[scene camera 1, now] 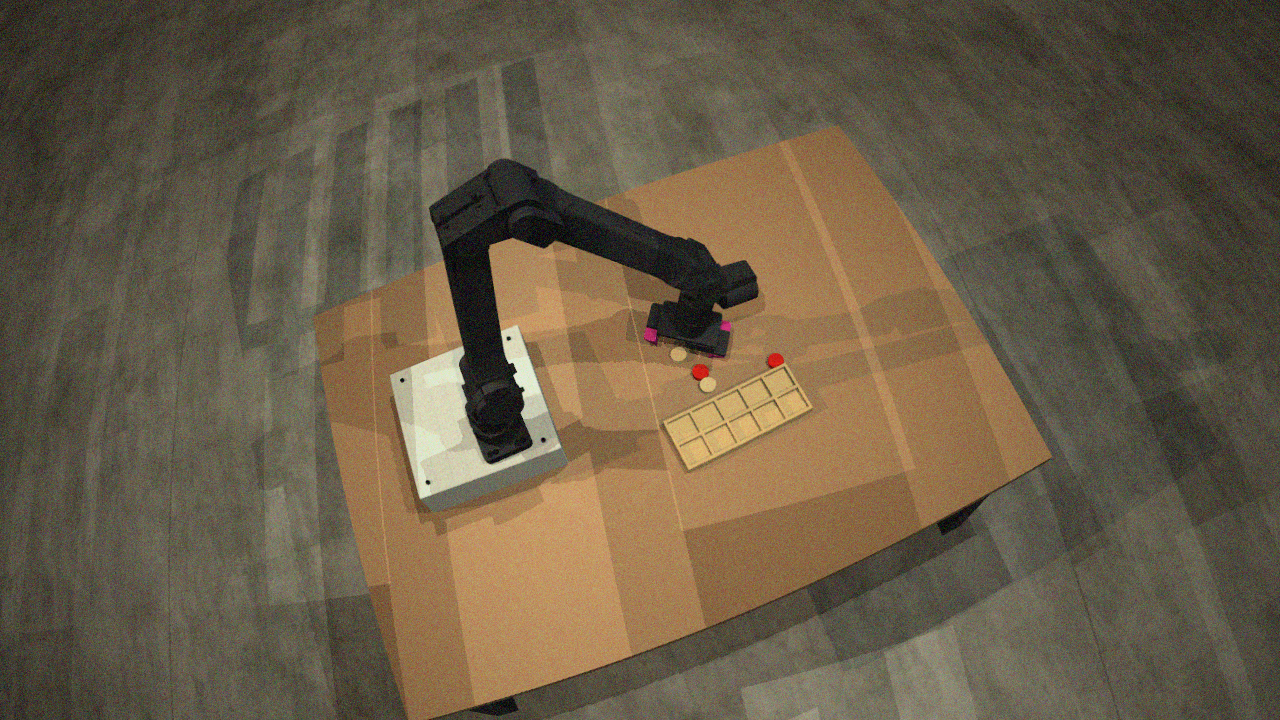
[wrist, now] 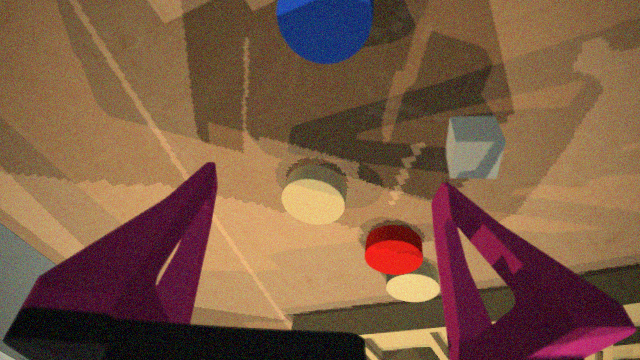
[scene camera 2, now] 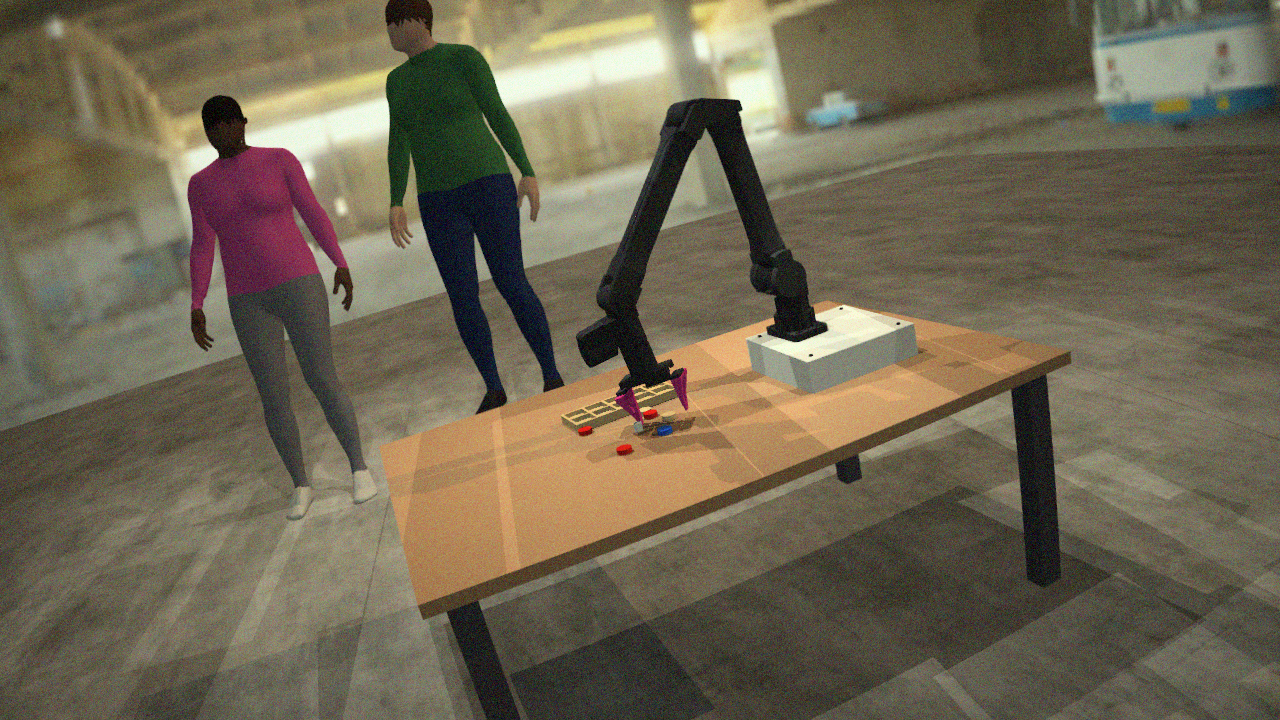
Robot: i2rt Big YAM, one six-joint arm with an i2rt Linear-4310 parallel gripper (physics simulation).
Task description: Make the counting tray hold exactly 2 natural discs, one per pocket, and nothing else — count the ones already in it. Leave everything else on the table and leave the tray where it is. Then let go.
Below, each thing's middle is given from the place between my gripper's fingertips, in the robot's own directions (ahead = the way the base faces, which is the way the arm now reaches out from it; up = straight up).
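Labels:
White cube (wrist: 475,144) at 60 mm ahead of my hand. Counted from the same hand, the blue disc (wrist: 324,39) is 60 mm to the left and 30 mm ahead; the counting tray (scene camera 1: 723,424) is 160 mm to the right and 30 mm ahead.

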